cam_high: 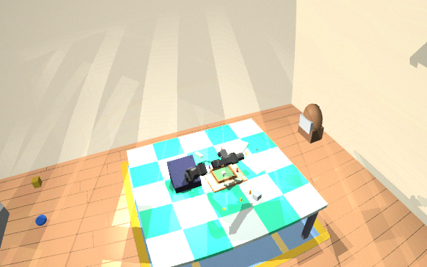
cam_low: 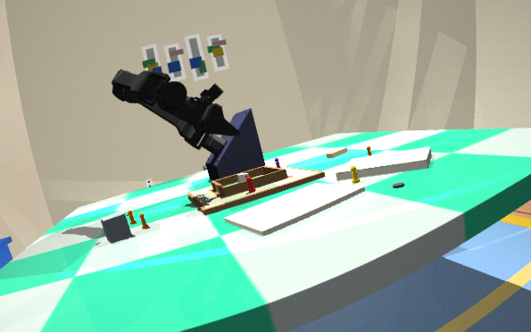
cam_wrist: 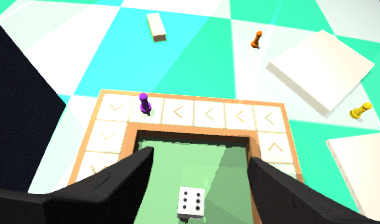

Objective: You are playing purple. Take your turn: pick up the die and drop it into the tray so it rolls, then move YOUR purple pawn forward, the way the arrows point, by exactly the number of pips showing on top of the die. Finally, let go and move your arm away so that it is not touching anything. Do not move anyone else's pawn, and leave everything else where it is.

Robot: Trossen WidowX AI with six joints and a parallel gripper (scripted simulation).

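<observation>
Right now my gripper tip is 110 mm above the purple pawn, 100 mm to the right of it and 70 mm past it. Also, from my gripper tip: yellow pawn: 270 mm ahead, 160 mm to the left, 120 mm below; red pawn: 120 mm ahead, 110 mm below, 20 mm to the right; white die: 110 mm below, 10 mm to the right.
</observation>
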